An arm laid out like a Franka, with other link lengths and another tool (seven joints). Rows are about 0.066 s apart.
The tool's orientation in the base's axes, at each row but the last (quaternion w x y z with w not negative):
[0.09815 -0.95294 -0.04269 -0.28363]
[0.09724 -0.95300 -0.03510 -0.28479]
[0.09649 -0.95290 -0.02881 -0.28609]
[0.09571 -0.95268 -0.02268 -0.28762]
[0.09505 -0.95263 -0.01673 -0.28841]
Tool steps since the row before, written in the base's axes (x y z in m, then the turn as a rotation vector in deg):
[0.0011 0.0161 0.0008 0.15 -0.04 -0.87]
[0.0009 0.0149 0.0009 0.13 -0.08 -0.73]
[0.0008 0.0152 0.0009 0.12 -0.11 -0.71]
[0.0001 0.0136 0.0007 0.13 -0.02 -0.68]
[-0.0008 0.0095 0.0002 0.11 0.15 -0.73]
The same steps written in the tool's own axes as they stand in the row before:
[0.0018 -0.0157 0.0033 -0.35 0.20 0.78]
[0.0014 -0.0146 0.0028 -0.29 0.21 0.65]
[0.0012 -0.0150 0.0027 -0.29 0.24 0.62]
[0.0003 -0.0134 0.0021 -0.27 0.15 0.62]
[-0.0008 -0.0094 0.0012 -0.32 -0.01 0.68]

